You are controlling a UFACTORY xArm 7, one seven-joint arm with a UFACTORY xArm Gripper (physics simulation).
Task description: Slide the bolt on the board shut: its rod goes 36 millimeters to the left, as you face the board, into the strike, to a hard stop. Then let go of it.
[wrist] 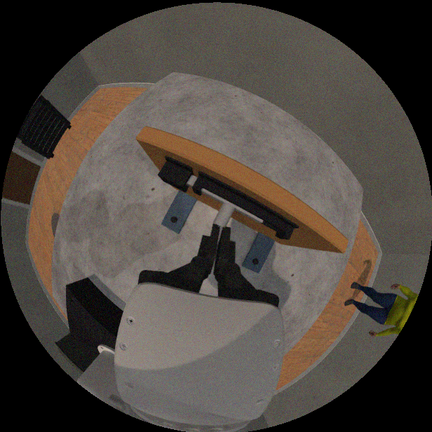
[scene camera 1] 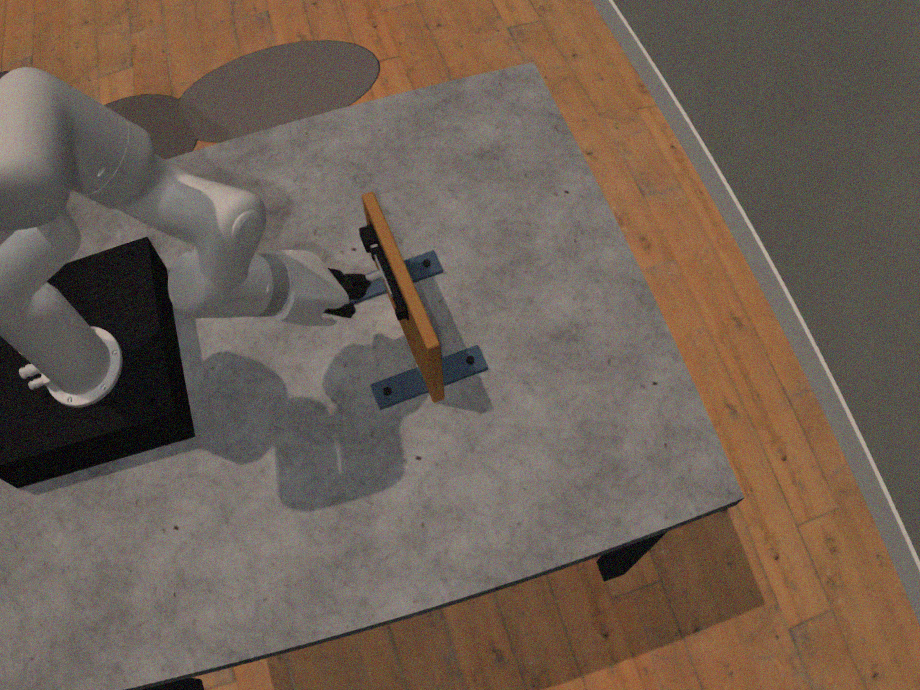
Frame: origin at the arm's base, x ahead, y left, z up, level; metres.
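Seen in the pictures: gripper, between the fingertips: (scene camera 1: 362,287); arm's base, origin of its link: (scene camera 1: 84,367).
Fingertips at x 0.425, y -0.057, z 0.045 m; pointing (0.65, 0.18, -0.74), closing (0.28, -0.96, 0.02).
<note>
Offsets run from my fingertips to a thing's middle. "spot": to the spot under its first point. Level surfaces: height alone.
The orange board {dx +0.052, dy -0.010, dz -0.051 m} (scene camera 1: 430,363) (wrist: 280,195) stands upright on two blue feet. On its face are the black strike block {spot: dx +0.030, dy +0.063, dz +0.016 m} (scene camera 1: 367,237) (wrist: 175,174) at the left end and the long black bolt housing. The pale rod (wrist: 192,181) spans the short gap from housing to strike in the wrist view; how deep it sits inside is hidden. The light grey bolt handle {spot: dx +0.020, dy +0.006, dz +0.012 m} (scene camera 1: 373,274) (wrist: 224,214) sticks out from the housing towards the gripper. My gripper (scene camera 1: 367,282) (wrist: 218,235) is shut and empty, its fingertips right at the handle's outer end; whether they touch it is unclear.
The blue feet {spot: dx +0.116, dy -0.101, dz -0.130 m} (scene camera 1: 469,361) (wrist: 179,212) stick out below the board, on both sides of the gripper in the wrist view. The grey table {dz -0.142 m} (scene camera 1: 557,408) carries the board and the black robot base (scene camera 1: 111,297). A figure in yellow stands beyond the table in the wrist view.
</note>
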